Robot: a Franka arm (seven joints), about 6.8 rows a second.
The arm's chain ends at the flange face. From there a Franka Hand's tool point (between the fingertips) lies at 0.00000 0.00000 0.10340 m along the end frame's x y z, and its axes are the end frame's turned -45 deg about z.
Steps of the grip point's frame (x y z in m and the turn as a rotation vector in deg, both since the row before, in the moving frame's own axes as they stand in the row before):
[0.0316, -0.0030, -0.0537, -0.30, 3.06, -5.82]
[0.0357, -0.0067, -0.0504, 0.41, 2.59, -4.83]
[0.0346, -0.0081, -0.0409, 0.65, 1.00, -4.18]
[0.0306, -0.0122, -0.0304, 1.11, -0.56, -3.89]
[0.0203, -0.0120, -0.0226, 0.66, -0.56, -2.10]
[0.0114, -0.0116, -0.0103, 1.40, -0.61, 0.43]
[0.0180, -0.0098, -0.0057, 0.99, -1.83, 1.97]
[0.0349, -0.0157, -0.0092, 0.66, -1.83, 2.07]
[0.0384, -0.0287, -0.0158, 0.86, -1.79, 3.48]
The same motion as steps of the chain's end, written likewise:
[0.0161, -0.0207, -0.0536, 1.95, 2.38, -5.82]
[0.0179, -0.0260, -0.0503, 2.12, 1.54, -4.83]
[0.0184, -0.0281, -0.0409, 1.17, 0.25, -4.18]
[0.0152, -0.0296, -0.0304, 0.39, -1.18, -3.89]
[0.0074, -0.0227, -0.0226, 0.07, -0.86, -2.10]
[0.0024, -0.0152, -0.0103, 0.56, -1.42, 0.43]
[0.0094, -0.0207, -0.0056, -0.59, -1.99, 1.97]
[0.0168, -0.0372, -0.0091, -0.83, -1.76, 2.07]
[0.0103, -0.0485, -0.0157, -0.66, -1.87, 3.48]

